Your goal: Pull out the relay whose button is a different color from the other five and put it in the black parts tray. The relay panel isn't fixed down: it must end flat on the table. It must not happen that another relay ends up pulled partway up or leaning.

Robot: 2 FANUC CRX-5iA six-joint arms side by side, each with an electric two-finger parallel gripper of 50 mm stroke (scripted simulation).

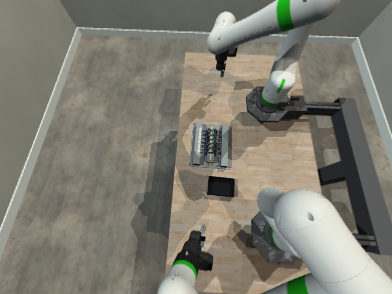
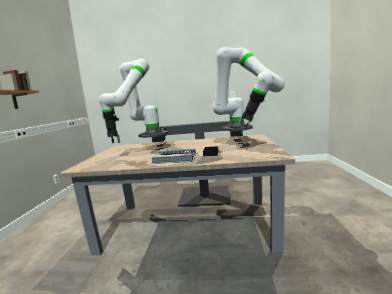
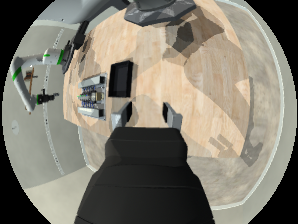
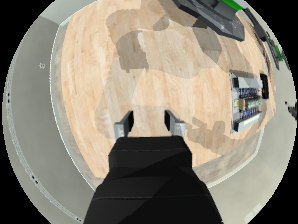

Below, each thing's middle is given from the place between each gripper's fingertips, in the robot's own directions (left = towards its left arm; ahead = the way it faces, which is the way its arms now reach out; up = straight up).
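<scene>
Black parts tray [image 3: 120, 79]: 250 mm to the right of my left gripper, 110 mm behind it, 210 mm below it. My left gripper is 40 mm past the relay panel [image 1: 199, 156], 530 mm to the left of it and 200 mm above it.
Black parts tray from my right hand: 770 mm to the left, 20 mm behind, 140 mm below. The relay panel is 50 mm ahead of my right hand, 490 mm to the left of it and 130 mm below it.
</scene>
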